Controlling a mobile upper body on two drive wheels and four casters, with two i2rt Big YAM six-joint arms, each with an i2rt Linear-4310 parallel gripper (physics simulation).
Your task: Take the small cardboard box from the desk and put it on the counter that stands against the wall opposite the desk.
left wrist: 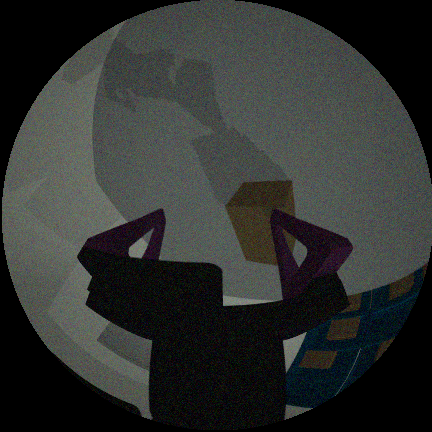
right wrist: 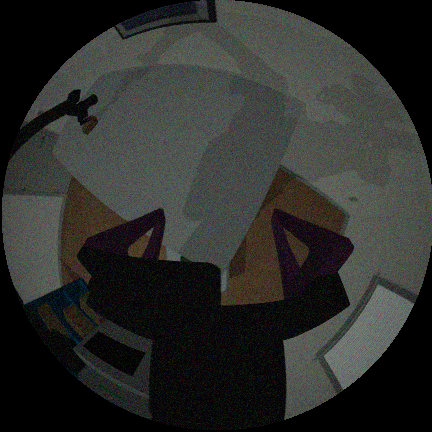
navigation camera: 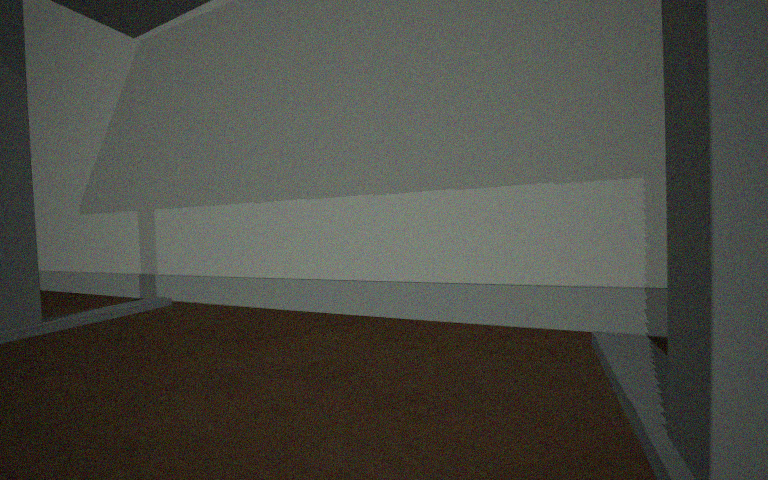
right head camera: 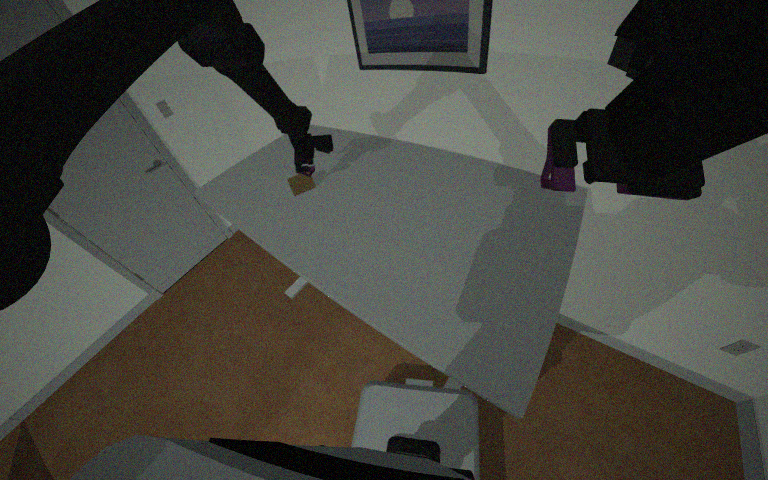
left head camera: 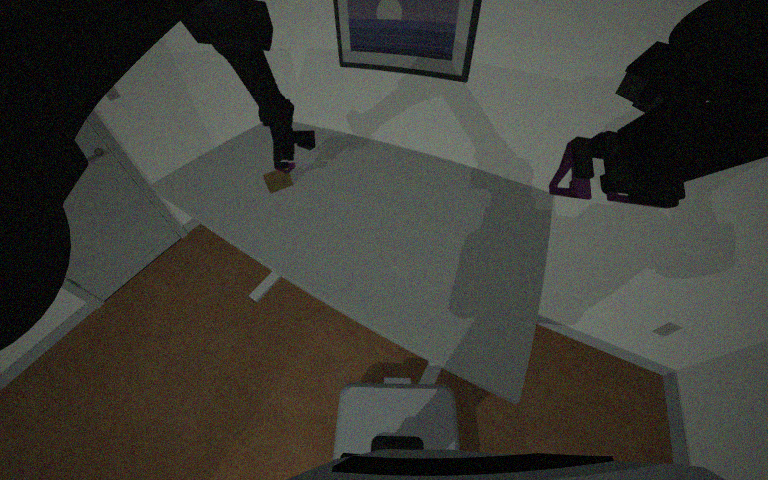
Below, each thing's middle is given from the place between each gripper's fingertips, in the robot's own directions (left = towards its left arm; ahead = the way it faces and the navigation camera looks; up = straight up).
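Measured from my left hand, the brown cardboard box point(left wrist: 249, 209) is 50 mm below, 50 mm behind and 30 mm to the left.
From my right hand, I find the brown cardboard box 32 cm below, 47 cm ahead and 69 cm to the left. Going by its middle, the box is nearer to my left hand than to my right hand.
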